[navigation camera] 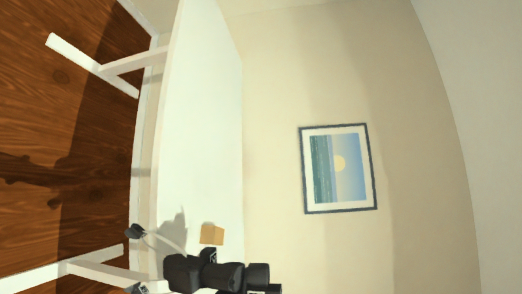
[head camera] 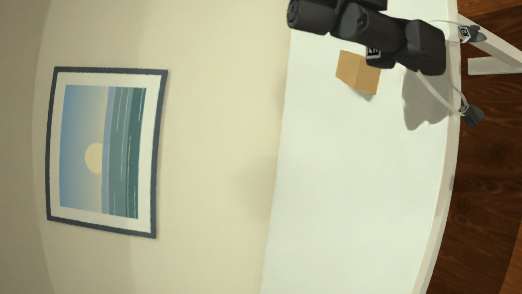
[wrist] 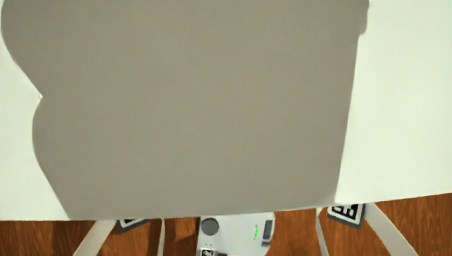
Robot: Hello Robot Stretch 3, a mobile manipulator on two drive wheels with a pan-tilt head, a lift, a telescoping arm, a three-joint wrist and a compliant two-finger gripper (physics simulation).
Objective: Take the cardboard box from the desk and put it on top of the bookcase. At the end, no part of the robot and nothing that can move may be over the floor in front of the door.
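Frame: origin at the robot's base, x left, y up, z ahead, level; centimetres.
Seen in the pictures: gripper, fingertip midpoint: (navigation camera: 127,258) (head camera: 481,77).
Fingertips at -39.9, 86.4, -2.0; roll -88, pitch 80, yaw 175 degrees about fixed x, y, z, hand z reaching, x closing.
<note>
Offsets run from my fingertips to a thing's top centre, as dx, dy, dz. "spot": to the spot under its first point. Level surfaces: height alone.
The cardboard box @[-24.8, +13.7, +5.9] (head camera: 356,72) (navigation camera: 212,234) is small and tan and stands on the white desk @[dy +8.7] (head camera: 350,190) (navigation camera: 200,125) (wrist: 405,115). In the head view the dark wrist partly covers it. My gripper (head camera: 471,75) (navigation camera: 136,260) (wrist: 239,219) is open and empty. Its fingers point away from the box, out past the desk's front edge, with the fingertips wide apart over the floor side. The wrist body is above the desk, close beside the box. The box does not show in the wrist view. The bookcase does not show in these views.
A framed sea picture (head camera: 102,152) (navigation camera: 338,168) hangs on the wall behind the desk. White desk legs @[spot: -39.1, -53.2, -18.8] (head camera: 492,42) (navigation camera: 80,59) stand on the wooden floor @[dy -86.3] (head camera: 480,165) (navigation camera: 45,115). My pale base (wrist: 240,232) shows below the desk's edge in the wrist view.
</note>
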